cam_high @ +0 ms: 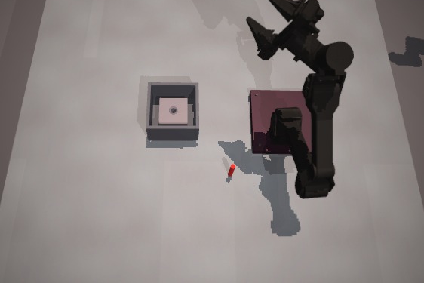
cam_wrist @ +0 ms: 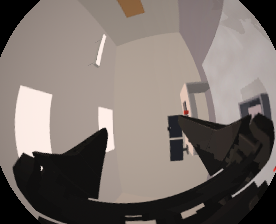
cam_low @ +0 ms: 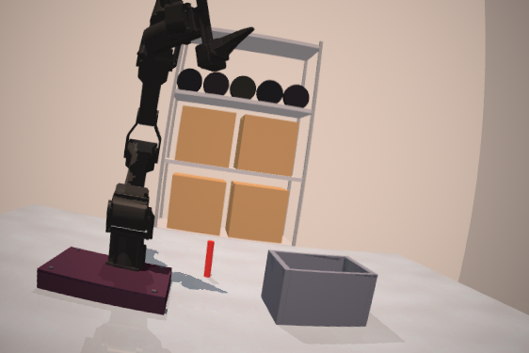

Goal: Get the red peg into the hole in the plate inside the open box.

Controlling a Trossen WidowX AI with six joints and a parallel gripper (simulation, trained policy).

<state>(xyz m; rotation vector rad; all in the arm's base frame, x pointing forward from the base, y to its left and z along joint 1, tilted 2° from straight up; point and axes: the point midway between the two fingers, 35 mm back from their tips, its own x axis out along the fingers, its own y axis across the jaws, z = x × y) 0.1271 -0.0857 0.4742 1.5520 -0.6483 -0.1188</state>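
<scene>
My gripper tip is now 47 cm above the red peg, 22 cm to the right of it and 1 cm past it. Also, from my gripper tip: grey box: 49 cm below, 19 cm ahead, 4 cm to the left; then pale plate: 47 cm below, 19 cm ahead, 4 cm to the left.
</scene>
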